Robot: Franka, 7 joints.
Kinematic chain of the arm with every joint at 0, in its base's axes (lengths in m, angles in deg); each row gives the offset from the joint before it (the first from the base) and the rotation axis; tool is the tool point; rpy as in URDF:
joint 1: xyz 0 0 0.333 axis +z
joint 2: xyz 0 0 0 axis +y
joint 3: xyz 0 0 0.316 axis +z
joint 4: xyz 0.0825 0 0 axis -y
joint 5: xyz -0.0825 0 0.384 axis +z
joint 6: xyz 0 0 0 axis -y
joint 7: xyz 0.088 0 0 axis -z
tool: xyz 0 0 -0.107 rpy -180 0 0
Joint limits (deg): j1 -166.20..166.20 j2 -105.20..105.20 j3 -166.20..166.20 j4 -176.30..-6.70 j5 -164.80..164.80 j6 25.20..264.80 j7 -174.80..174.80
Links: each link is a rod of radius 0.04 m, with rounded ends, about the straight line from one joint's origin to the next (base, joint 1, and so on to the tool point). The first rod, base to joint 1, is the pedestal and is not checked.
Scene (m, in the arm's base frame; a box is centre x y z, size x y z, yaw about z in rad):
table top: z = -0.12
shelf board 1: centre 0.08 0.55 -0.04 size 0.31 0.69 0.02 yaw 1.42
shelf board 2: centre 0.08 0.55 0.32 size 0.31 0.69 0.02 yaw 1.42
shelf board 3: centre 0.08 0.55 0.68 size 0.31 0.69 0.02 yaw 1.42
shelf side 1: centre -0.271 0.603 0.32 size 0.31 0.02 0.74 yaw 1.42
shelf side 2: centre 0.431 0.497 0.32 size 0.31 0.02 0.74 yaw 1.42
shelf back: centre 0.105 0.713 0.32 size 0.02 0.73 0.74 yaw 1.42
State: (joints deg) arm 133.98 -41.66 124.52 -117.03 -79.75 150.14 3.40
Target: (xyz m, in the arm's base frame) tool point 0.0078 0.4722 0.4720
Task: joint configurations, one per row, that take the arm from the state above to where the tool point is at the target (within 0.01 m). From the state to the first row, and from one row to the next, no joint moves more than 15 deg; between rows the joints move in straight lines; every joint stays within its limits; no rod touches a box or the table.
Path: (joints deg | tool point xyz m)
1: 122.71 -44.49 110.55 -124.87 -78.73 143.78 3.40 | -0.3271 -0.4544 0.2520
2: 111.44 -47.32 96.58 -132.71 -77.71 137.41 3.40 | -0.4641 -0.2370 0.3089
3: 100.17 -50.16 82.61 -140.55 -76.69 131.05 3.40 | -0.4732 -0.0021 0.3730
4: 88.89 -52.99 68.65 -148.39 -75.66 124.68 3.40 | -0.3704 0.1878 0.4293
5: 77.62 -55.82 54.68 -156.23 -74.64 118.32 3.40 | -0.2001 0.2906 0.4651
6: 66.35 -58.65 40.71 -164.07 -73.62 111.95 3.40 | -0.0190 0.2959 0.4720
7: 60.90 -46.67 40.71 -155.14 -75.65 117.25 3.40 | -0.0253 0.3545 0.4751
8: 55.45 -34.68 40.70 -146.22 -77.67 122.56 3.40 | -0.0169 0.4142 0.4750
9: 50.00 -22.70 40.70 -137.30 -79.69 127.86 3.40 | 0.0078 0.4722 0.4720

